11 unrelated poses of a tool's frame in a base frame.
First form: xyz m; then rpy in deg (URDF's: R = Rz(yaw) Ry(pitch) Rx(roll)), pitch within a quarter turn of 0, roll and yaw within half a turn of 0.
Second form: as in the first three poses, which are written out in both.
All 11 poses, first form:
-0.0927 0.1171 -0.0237 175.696 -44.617 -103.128
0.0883 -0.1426 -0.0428 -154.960 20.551 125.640
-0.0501 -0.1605 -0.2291 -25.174 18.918 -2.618
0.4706 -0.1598 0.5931 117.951 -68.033 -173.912
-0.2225 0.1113 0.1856 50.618 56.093 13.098
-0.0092 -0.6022 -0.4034 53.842 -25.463 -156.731
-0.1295 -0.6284 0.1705 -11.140 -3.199 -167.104
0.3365 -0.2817 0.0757 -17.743 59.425 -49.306
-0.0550 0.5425 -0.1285 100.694 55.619 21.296
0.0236 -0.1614 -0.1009 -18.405 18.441 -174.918
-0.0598 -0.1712 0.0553 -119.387 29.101 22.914
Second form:
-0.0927 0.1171 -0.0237 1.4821 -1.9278 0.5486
0.0883 -0.1426 -0.0428 1.4345 2.5369 -0.8164
-0.0501 -0.1605 -0.2291 -0.4277 0.3346 0.0280
0.4706 -0.1598 0.5931 -0.6047 -1.7513 -0.9695
-0.2225 0.1113 0.1856 0.6961 0.9924 -0.2318
-0.0092 -0.6022 -0.4034 -0.2782 -1.2705 -2.2378
-0.1295 -0.6284 0.1705 -0.1132 0.2743 -2.9080
0.3365 -0.2817 0.0757 0.1763 1.0699 -0.6161
-0.0550 0.5425 -0.1285 1.4118 0.9617 -0.5716
0.0236 -0.1614 -0.1009 0.4547 0.4960 -2.9276
-0.0598 -0.1712 0.0553 -2.1009 -0.1039 0.7705

